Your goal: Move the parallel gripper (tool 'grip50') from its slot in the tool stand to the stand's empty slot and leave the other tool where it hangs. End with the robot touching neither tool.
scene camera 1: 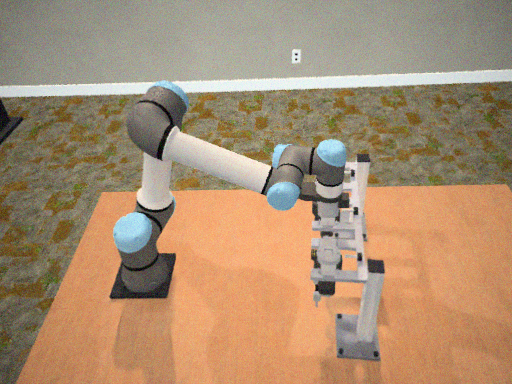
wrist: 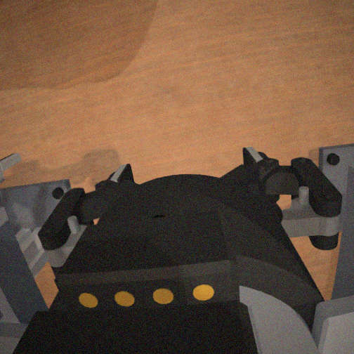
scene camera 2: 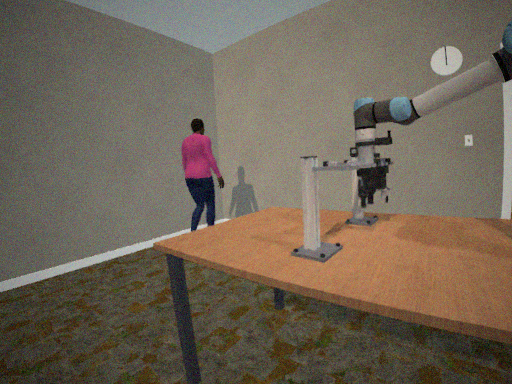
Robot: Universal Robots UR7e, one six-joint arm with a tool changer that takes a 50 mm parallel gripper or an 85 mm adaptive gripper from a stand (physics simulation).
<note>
The pictures show: an adaptive gripper, a parallel gripper and a tool stand.
</note>
